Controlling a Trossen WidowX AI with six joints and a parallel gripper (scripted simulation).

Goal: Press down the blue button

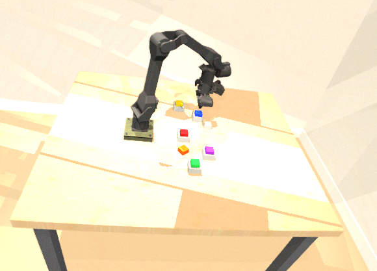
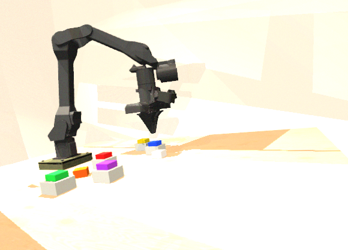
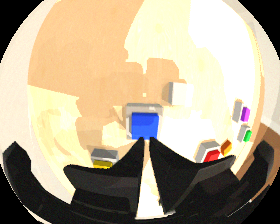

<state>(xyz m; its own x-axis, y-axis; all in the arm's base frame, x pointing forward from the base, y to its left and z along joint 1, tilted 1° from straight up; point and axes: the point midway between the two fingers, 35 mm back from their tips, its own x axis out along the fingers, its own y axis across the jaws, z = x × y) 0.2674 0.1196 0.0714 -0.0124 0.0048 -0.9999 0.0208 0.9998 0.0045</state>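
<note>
Right now the blue button is 3 cm below my gripper tip. From my gripper tip the other things lie so: red button: 15 cm to the right, 8 cm behind, 3 cm below; then yellow button: 9 cm behind, 7 cm to the left, 3 cm below; then white block: 6 cm below, 5 cm to the right, 4 cm ahead.
</note>
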